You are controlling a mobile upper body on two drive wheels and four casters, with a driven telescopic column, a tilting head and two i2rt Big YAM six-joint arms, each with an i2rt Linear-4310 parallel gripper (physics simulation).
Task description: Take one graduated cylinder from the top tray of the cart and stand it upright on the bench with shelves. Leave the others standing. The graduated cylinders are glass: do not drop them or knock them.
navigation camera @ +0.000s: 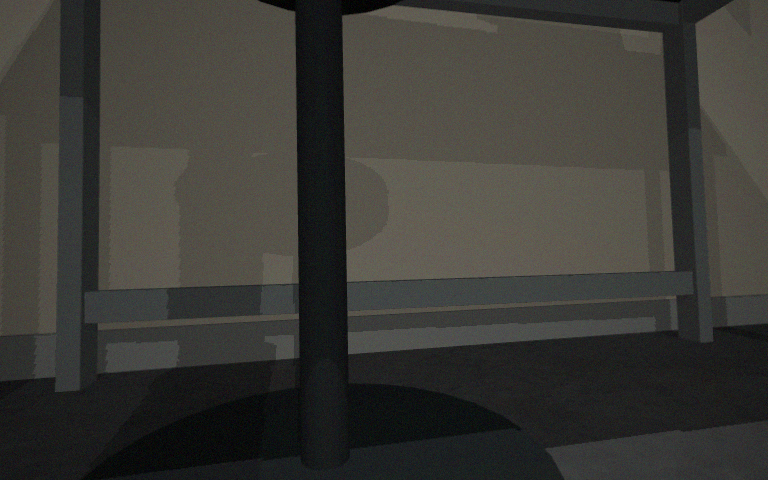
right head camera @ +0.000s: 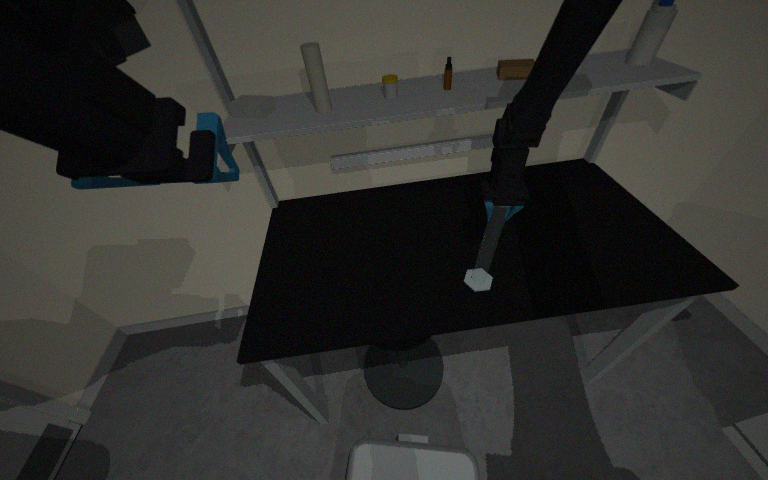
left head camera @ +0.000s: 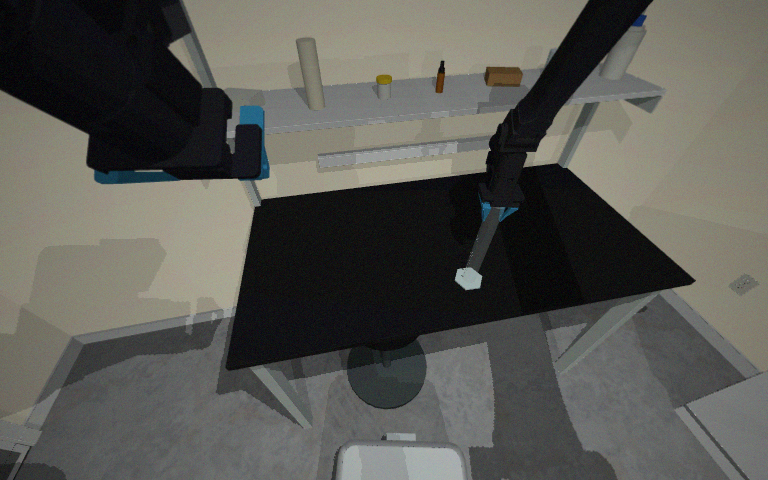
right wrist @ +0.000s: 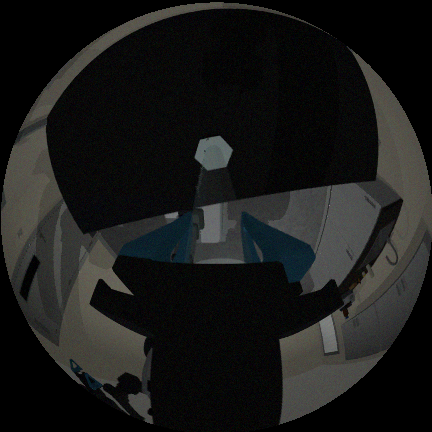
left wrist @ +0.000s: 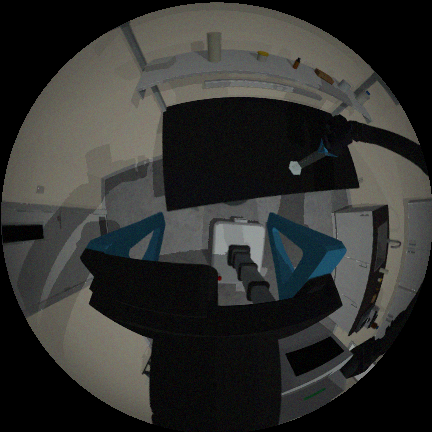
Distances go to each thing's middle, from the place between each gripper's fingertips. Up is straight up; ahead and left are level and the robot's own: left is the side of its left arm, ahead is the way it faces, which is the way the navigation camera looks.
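Counting from my left hand, I find the brown block (left head camera: 494, 76) 570 mm to the right of it, 870 mm ahead of it and 170 mm below it. My right gripper is visible to me as well: it is 110 mm to the left of the block, 530 mm short of the block and 200 mm below it.
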